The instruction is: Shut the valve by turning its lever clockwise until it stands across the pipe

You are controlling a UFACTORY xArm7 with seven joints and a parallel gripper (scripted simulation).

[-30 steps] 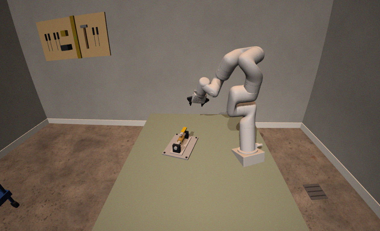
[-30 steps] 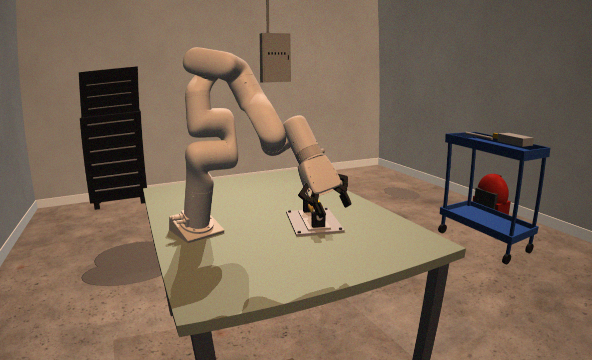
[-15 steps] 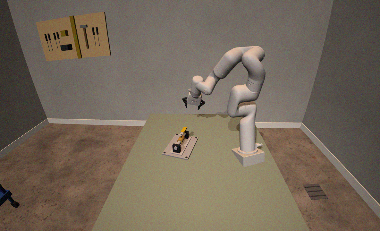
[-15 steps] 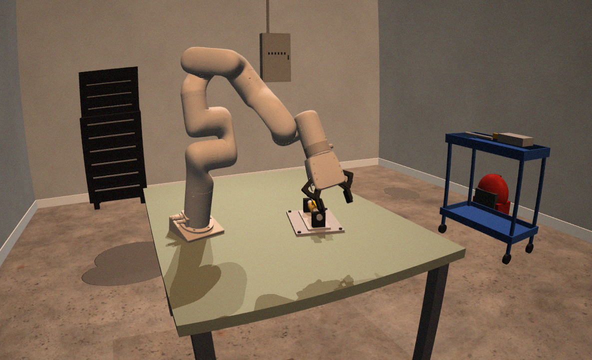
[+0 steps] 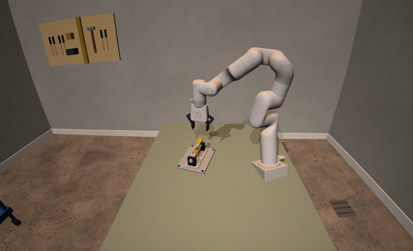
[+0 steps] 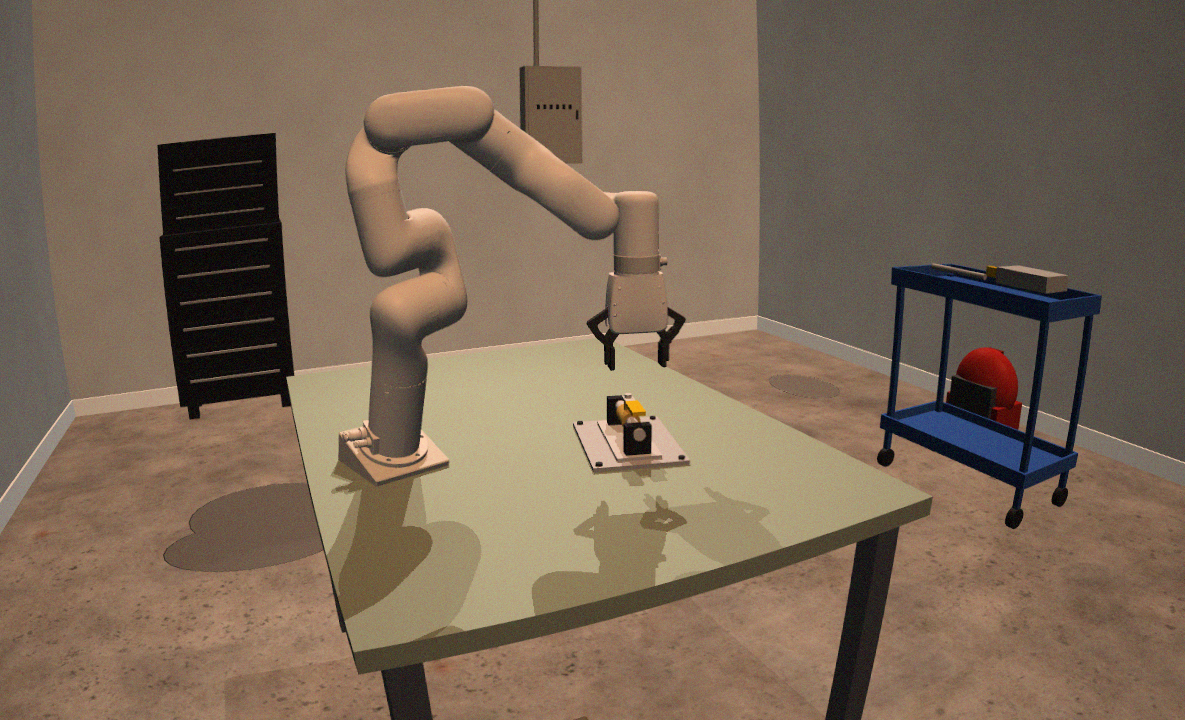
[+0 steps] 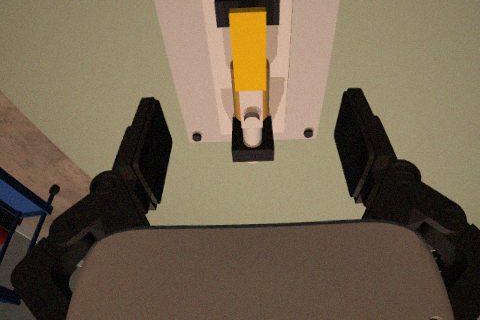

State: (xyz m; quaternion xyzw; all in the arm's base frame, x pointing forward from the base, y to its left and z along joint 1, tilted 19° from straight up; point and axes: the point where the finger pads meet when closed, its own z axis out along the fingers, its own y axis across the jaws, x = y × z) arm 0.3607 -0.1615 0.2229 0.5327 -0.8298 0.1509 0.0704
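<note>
Right now the yellow valve lever is 9 cm below my hand, 4 cm to the left of it and 2 cm ahead of it. Round my hand: baseplate: 17 cm below, 7 cm to the left, 3 cm ahead.
</note>
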